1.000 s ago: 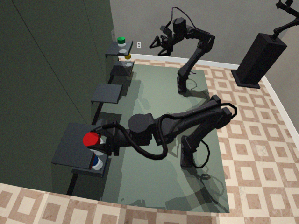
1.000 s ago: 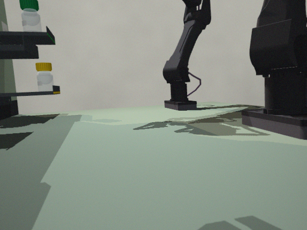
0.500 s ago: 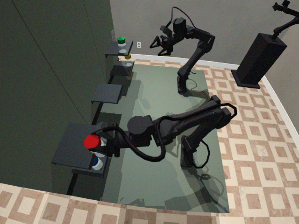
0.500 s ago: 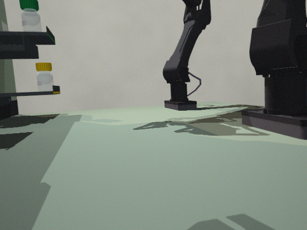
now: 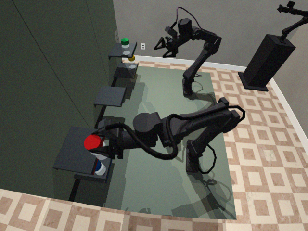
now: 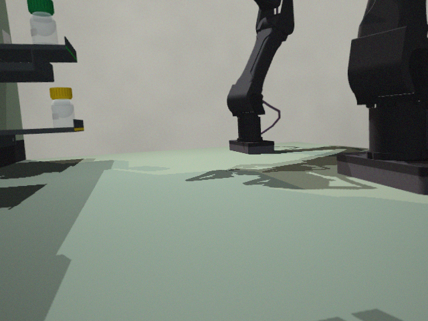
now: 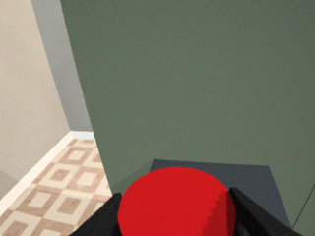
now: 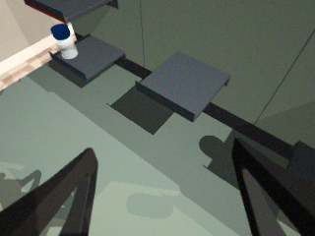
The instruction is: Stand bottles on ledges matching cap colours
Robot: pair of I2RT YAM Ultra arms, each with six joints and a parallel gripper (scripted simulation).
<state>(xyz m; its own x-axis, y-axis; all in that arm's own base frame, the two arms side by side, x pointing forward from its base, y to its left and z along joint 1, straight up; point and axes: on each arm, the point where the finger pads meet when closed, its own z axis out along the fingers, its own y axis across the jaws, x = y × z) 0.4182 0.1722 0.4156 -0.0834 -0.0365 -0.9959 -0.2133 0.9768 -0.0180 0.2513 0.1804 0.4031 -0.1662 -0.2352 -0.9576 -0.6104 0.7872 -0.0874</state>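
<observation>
My left gripper is now 5 cm above the red-capped bottle. From my left hand the other things lie so: blue-capped bottle 30 cm below, 8 cm ahead, 1 cm to the left; green-capped bottle 77 cm to the right, 10 cm below, 7 cm ahead; yellow-capped bottle 87 cm to the right, 30 cm below, 6 cm ahead.
</observation>
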